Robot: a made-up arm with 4 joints.
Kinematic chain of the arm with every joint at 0, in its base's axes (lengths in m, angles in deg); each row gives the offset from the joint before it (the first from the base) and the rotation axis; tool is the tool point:
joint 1: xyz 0 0 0.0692 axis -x
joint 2: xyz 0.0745 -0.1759 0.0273 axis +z
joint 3: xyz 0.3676 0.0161 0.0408 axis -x
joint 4: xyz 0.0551 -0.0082 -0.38 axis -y
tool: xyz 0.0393 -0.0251 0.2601
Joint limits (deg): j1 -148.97..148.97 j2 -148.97..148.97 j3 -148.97..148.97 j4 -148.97..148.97
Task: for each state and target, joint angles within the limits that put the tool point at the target. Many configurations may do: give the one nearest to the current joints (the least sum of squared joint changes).
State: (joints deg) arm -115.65 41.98 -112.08 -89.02
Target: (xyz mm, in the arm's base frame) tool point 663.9 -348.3 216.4
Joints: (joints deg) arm -124.56 12.90 -117.30 -76.91
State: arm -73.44 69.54 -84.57 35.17
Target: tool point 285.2 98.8 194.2
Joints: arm -54.34 40.80 -68.33 18.28
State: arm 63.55 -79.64 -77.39 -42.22
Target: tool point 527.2 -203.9 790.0
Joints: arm 73.79 -75.58 -84.03 -60.15
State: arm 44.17 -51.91 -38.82 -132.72
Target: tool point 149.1 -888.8 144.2
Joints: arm 43.16 -82.30 -1.94 -147.58
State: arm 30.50 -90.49 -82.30 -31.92
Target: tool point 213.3 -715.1 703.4
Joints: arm 37.36 -109.61 -95.39 -80.11
